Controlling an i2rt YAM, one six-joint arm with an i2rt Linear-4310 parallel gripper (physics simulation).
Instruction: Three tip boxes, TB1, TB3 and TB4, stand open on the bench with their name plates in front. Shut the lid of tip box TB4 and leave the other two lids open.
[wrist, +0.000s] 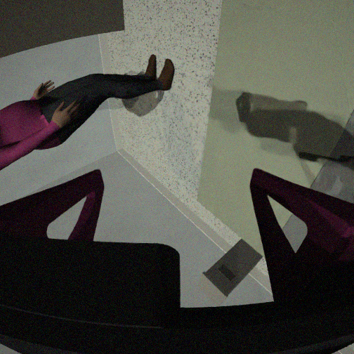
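My gripper (176, 177) is open in the wrist view, its two dark magenta fingers wide apart at the lower left and lower right, with no object between them. The tip boxes TB1, TB3 and TB4, their lids and their name plates do not show in this view, so where the gripper is relative to them cannot be told.
A person (77, 97) in a magenta top and dark trousers shows sideways at the left, feet on a speckled floor (170, 30). A pale green surface (280, 50) at the right bears a dark shadow. A small grey box-like thing (242, 255) shows at the lower middle.
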